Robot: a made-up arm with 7 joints. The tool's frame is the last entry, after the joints.
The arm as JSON. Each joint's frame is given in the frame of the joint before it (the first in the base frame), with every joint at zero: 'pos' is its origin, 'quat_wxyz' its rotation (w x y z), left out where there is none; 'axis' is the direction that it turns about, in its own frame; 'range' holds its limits. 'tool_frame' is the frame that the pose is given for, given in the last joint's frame.
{
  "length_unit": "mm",
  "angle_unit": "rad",
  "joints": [
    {
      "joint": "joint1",
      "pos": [
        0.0,
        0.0,
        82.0
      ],
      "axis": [
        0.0,
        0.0,
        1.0
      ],
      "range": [
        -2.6,
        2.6
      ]
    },
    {
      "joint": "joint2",
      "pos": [
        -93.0,
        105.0,
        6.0
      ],
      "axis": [
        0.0,
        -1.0,
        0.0
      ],
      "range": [
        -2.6,
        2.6
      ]
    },
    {
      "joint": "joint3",
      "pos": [
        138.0,
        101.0,
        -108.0
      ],
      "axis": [
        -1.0,
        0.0,
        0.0
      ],
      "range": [
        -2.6,
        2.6
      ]
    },
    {
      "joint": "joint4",
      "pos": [
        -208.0,
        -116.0,
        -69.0
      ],
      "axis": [
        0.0,
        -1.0,
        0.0
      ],
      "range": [
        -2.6,
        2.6
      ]
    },
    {
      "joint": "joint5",
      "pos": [
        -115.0,
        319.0,
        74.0
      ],
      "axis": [
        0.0,
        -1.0,
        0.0
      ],
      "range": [
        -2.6,
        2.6
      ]
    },
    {
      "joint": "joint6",
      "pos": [
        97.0,
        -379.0,
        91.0
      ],
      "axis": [
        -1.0,
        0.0,
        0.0
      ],
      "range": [
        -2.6,
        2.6
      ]
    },
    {
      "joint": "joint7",
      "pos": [
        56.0,
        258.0,
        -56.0
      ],
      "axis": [
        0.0,
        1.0,
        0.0
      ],
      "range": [
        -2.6,
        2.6
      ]
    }
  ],
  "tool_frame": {
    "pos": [
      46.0,
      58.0,
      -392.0
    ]
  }
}
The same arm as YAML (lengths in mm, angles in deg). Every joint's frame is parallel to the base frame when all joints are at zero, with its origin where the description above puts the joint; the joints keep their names.
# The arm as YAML. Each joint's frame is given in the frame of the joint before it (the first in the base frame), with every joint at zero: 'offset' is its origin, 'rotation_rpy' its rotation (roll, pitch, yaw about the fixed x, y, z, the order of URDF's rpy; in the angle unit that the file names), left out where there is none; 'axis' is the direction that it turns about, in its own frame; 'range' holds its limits. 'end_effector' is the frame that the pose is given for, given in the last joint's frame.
length_unit: mm
angle_unit: deg
chain:
  - id: joint1
    offset: [0.0, 0.0, 82.0]
    axis: [0.0, 0.0, 1.0]
    range: [-148.97, 148.97]
  - id: joint2
    offset: [-93.0, 105.0, 6.0]
    axis: [0.0, -1.0, 0.0]
    range: [-148.97, 148.97]
  - id: joint3
    offset: [138.0, 101.0, -108.0]
    axis: [-1.0, 0.0, 0.0]
    range: [-148.97, 148.97]
  - id: joint4
    offset: [-208.0, -116.0, -69.0]
    axis: [0.0, -1.0, 0.0]
    range: [-148.97, 148.97]
  - id: joint5
    offset: [-115.0, 319.0, 74.0]
    axis: [0.0, -1.0, 0.0]
    range: [-148.97, 148.97]
  - id: joint6
    offset: [97.0, -379.0, 91.0]
    axis: [-1.0, 0.0, 0.0]
    range: [-148.97, 148.97]
  - id: joint7
    offset: [56.0, 258.0, -56.0]
    axis: [0.0, 1.0, 0.0]
    range: [-148.97, 148.97]
end_effector:
  offset: [46.0, 58.0, -392.0]

